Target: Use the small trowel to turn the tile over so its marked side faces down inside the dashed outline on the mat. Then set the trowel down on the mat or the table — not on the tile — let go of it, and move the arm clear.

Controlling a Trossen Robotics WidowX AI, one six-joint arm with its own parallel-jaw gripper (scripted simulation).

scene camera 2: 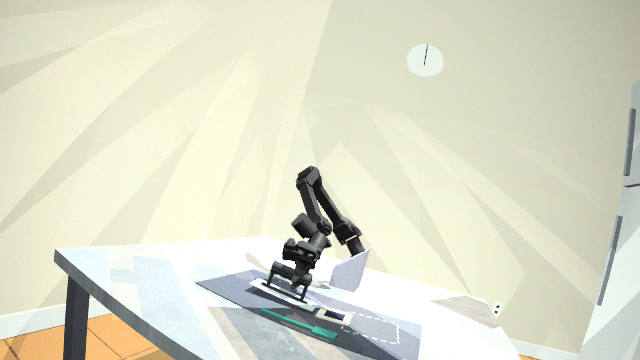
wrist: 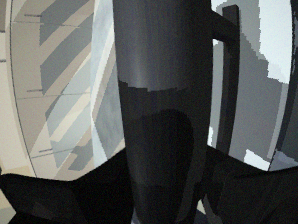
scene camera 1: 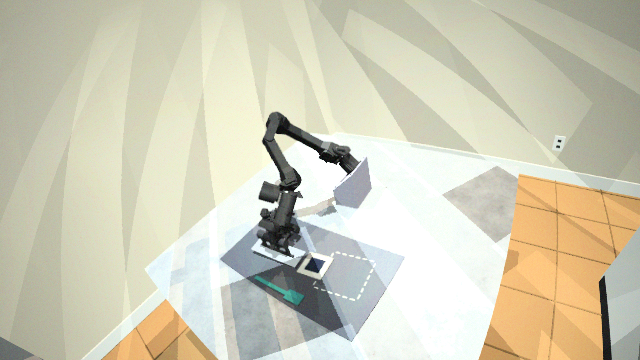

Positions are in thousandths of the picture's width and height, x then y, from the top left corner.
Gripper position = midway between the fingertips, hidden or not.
Note:
In view: my gripper (scene camera 2: 457, 793) and a grey mat (scene camera 1: 541, 768).
My gripper is seen too in the wrist view (wrist: 552, 641) and in scene camera 1 (scene camera 1: 429, 693).

